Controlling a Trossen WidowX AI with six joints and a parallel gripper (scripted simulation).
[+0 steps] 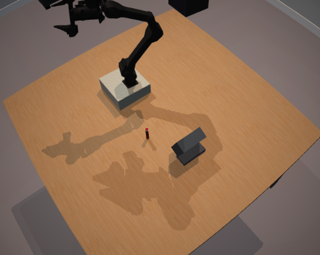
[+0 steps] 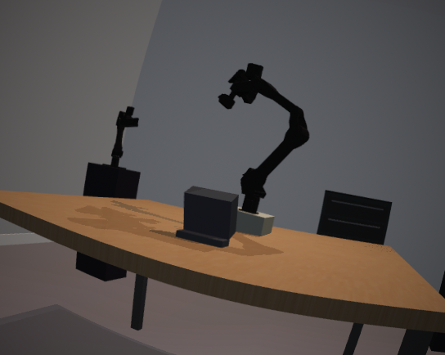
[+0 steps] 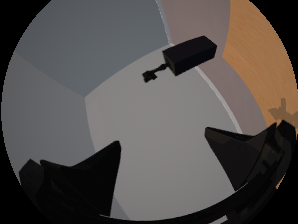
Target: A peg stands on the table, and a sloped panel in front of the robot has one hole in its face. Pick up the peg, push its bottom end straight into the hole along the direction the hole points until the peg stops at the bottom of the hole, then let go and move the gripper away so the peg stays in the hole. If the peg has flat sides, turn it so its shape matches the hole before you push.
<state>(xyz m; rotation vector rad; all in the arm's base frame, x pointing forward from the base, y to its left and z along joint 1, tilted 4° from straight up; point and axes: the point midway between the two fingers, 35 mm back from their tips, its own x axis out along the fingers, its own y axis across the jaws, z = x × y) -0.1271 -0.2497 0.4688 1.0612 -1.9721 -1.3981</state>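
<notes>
Right now the dark red peg is 44 cm ahead of my gripper tip, 16 cm to the left of it and 50 cm below it. Round my gripper tip: dark sloped panel (61 cm ahead, 27 cm to the left, 48 cm below).
</notes>
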